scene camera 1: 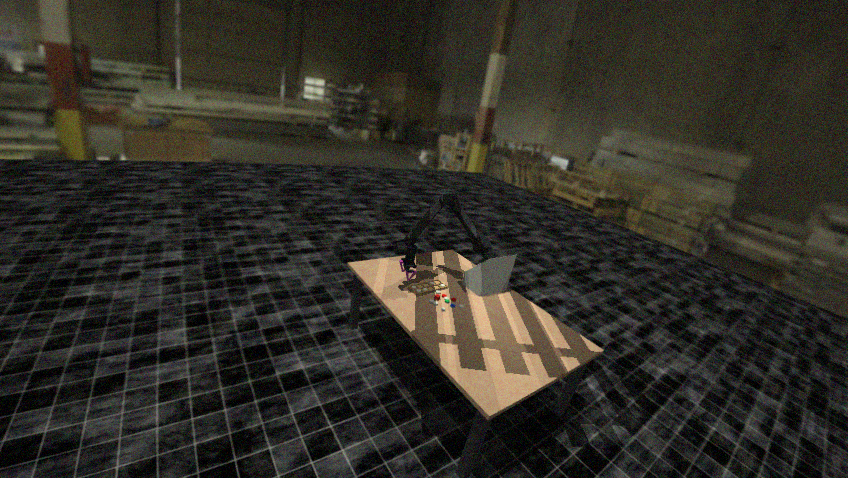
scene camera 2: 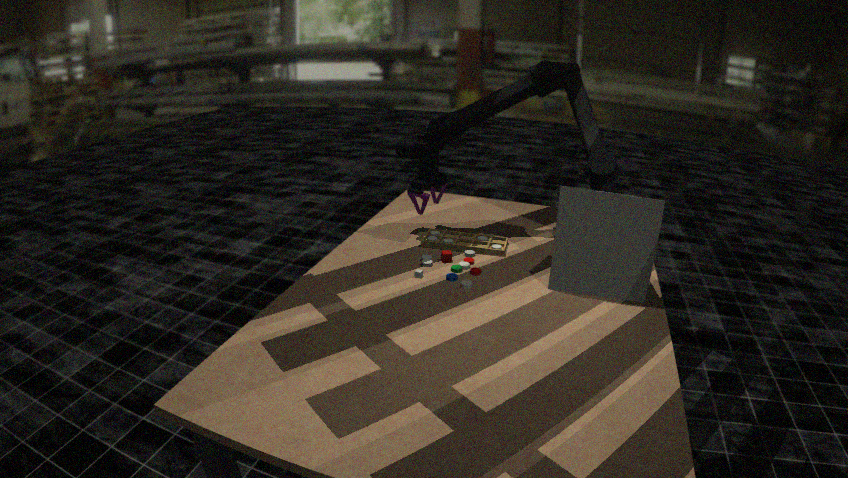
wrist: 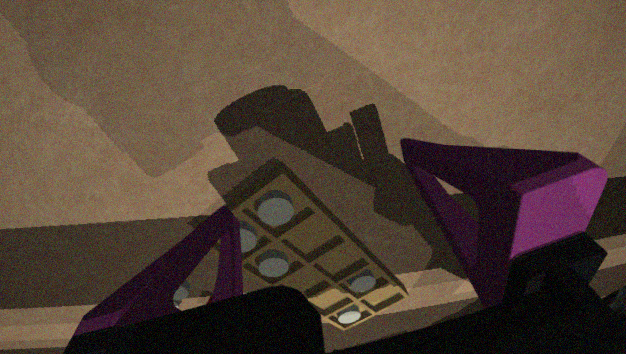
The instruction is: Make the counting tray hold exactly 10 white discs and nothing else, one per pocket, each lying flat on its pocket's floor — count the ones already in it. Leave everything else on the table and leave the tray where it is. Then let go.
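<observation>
The counting tray (scene camera 1: pixel 426 288) (scene camera 2: pixel 463 242) (wrist: pixel 311 235) lies on the table with several white discs in its pockets. In the wrist view these include a far-corner disc (wrist: pixel 275 208), a disc (wrist: pixel 246 240) partly behind the left finger, a disc (wrist: pixel 273 265), and near-end discs (wrist: pixel 361 281) (wrist: pixel 349 316). Several bare pockets show between them. Loose white discs (scene camera 2: pixel 469 253) (scene camera 2: pixel 464 264) (scene camera 2: pixel 426 261) and a greyish disc (scene camera 2: pixel 466 284) lie in front of the tray. My gripper (scene camera 1: pixel 406 274) (scene camera 2: pixel 428 207) (wrist: pixel 312 183) is open and empty, above the tray's far-left side.
Near the loose white discs are a red cube (scene camera 2: pixel 446 256), red discs (scene camera 2: pixel 469 261) (scene camera 2: pixel 475 271), a green disc (scene camera 2: pixel 456 268), a blue disc (scene camera 2: pixel 451 277) and a small white piece (scene camera 2: pixel 418 273). A tall grey panel (scene camera 1: pixel 489 276) (scene camera 2: pixel 605 243) stands right of the tray.
</observation>
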